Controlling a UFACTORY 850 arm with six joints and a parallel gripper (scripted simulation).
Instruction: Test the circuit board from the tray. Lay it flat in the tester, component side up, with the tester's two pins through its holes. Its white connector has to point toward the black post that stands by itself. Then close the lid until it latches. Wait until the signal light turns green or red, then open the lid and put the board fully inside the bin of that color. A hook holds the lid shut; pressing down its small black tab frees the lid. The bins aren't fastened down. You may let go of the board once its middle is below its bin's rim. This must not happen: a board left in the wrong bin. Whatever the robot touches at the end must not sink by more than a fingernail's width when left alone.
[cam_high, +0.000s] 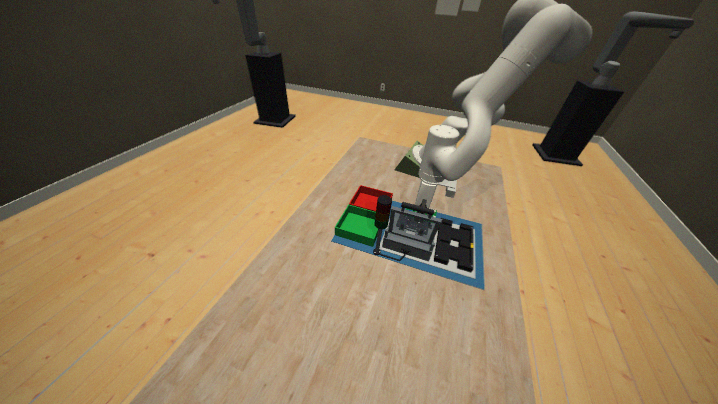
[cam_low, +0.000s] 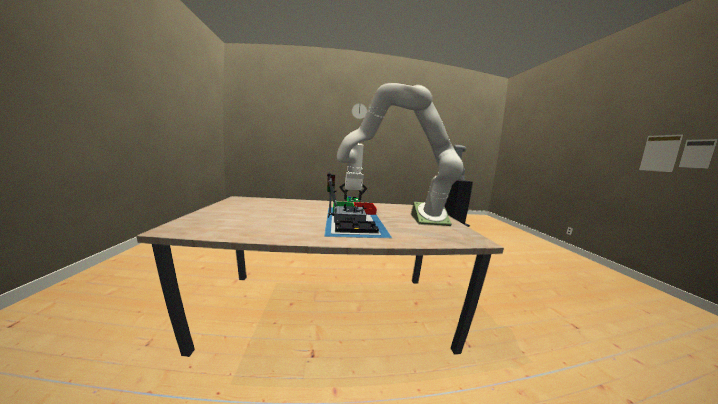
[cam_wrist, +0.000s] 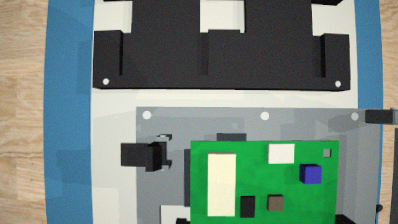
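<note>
The small black part lies 6 cm behind my hand, 5 cm to the left of it and 5 cm below it. Also, from my hand: green bin: 22 cm to the right, 12 cm below, 2 cm ahead; tester lid: 12 cm ahead, 5 cm above, 3 cm to the right; green circuit board: right at my hand.
</note>
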